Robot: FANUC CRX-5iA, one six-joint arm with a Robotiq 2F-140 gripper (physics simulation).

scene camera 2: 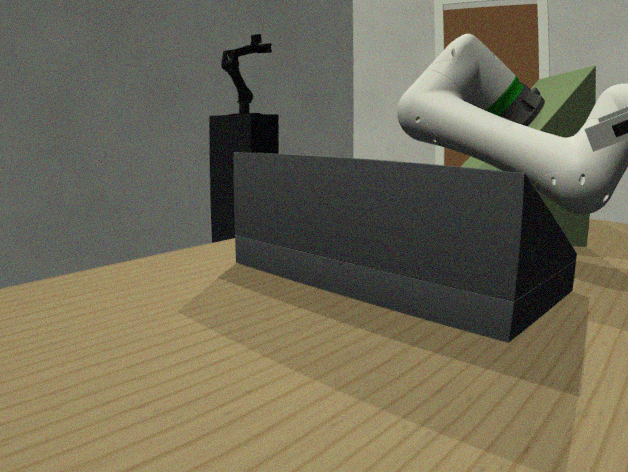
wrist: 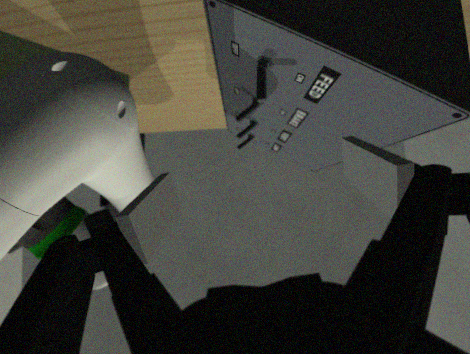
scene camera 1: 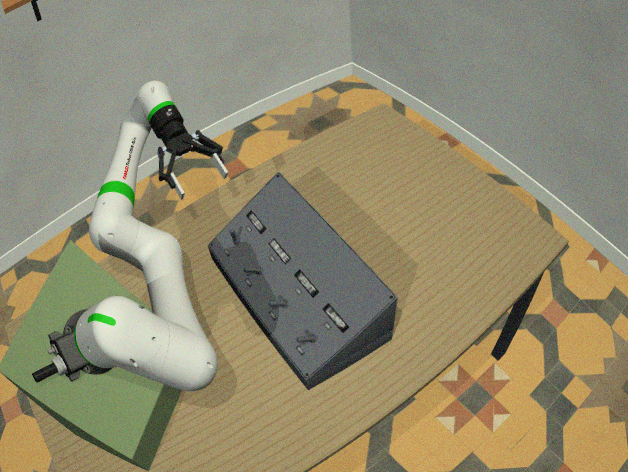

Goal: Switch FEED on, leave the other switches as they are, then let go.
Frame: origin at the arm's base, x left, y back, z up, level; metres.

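Seen in the pictures: gripper, fingertip midpoint: (scene camera 2: 595, 133) (wrist: 256, 174) (scene camera 1: 204, 185); arm's base, link origin: (scene camera 2: 523, 120) (scene camera 1: 90, 342).
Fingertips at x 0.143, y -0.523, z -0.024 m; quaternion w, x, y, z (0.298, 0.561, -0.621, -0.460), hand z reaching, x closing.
Note:
Offsets run from my fingertips to a thing's middle.
The dark grey switch box @(dz -0.173, dx -0.293, dy -0.006 m) (scene camera 1: 314, 228) (scene camera 2: 375, 218) (wrist: 375, 105) stands on the table, its sloped face carrying a row of levers. The FEED label @(dz -0.110, dx -0.119, dy -0.052 m) (scene camera 1: 255, 221) (wrist: 322, 85) is at the end nearest my gripper. The black FEED lever @(dz -0.118, dx -0.097, dy +0.013 m) (scene camera 1: 236, 234) (wrist: 261, 80) is below it, between the ON and OFF marks; which way it is set is hard to tell. The BRAKE lever @(dz -0.125, dx -0.208, dy +0.063 m) (scene camera 1: 251, 272), VENT lever @(dz -0.125, dx -0.322, dy +0.099 m) (scene camera 1: 277, 304) and LAMP lever @(dz -0.125, dx -0.436, dy +0.136 m) (scene camera 1: 305, 339) follow. My gripper (scene camera 1: 204, 185) (wrist: 256, 174) is open and empty, apart from the box, beyond its FEED end. The levers are hidden in scene camera 2.
A green block (scene camera 1: 45, 309) (scene camera 2: 568, 96) stands behind the arm's base. The arm's white elbow (scene camera 1: 177, 350) (scene camera 2: 573, 172) is near the box's lever side. A black pedestal (scene camera 2: 230, 177) with a small black arm (scene camera 2: 238, 76) stands beyond the table.

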